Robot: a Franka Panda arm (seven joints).
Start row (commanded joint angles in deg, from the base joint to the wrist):
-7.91 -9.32 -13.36 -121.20 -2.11 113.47 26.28
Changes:
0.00 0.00 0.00 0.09 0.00 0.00 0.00
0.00 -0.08 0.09 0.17 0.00 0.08 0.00
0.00 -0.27 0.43 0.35 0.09 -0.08 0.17
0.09 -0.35 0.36 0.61 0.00 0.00 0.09
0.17 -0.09 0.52 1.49 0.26 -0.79 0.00
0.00 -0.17 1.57 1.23 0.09 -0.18 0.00
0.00 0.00 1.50 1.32 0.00 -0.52 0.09
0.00 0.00 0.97 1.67 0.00 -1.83 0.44
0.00 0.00 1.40 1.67 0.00 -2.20 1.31
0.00 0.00 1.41 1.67 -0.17 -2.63 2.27
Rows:
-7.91 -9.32 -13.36 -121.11 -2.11 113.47 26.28
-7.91 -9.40 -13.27 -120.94 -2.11 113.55 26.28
-7.91 -9.67 -12.84 -120.59 -2.02 113.47 26.45
-7.82 -10.02 -12.48 -119.98 -2.02 113.47 26.54
-7.65 -10.11 -11.96 -118.49 -1.76 112.68 26.54
-7.65 -10.28 -10.39 -117.26 -1.67 112.50 26.54
-7.65 -10.28 -8.89 -115.94 -1.67 111.98 26.63
-7.65 -10.28 -7.92 -114.27 -1.67 110.15 27.07
-7.65 -10.28 -6.52 -112.60 -1.67 107.95 28.38
-7.65 -10.28 -5.11 -110.93 -1.84 105.32 30.65

